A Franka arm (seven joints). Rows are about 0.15 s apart.
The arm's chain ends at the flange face. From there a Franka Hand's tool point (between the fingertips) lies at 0.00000 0.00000 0.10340 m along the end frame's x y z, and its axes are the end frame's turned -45 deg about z.
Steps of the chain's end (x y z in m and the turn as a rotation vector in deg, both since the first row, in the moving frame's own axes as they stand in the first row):
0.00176 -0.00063 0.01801 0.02 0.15 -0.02
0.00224 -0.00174 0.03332 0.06 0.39 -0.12
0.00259 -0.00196 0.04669 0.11 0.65 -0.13
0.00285 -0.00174 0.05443 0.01 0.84 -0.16
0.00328 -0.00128 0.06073 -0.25 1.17 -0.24
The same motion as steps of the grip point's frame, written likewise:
0.00191 0.00096 0.01801 -0.09 0.12 -0.02
0.00339 0.00077 0.03332 -0.23 0.32 -0.12
0.00419 0.00113 0.04668 -0.38 0.54 -0.13
0.00433 0.00184 0.05442 -0.59 0.60 -0.16
0.00440 0.00322 0.06071 -1.00 0.65 -0.24

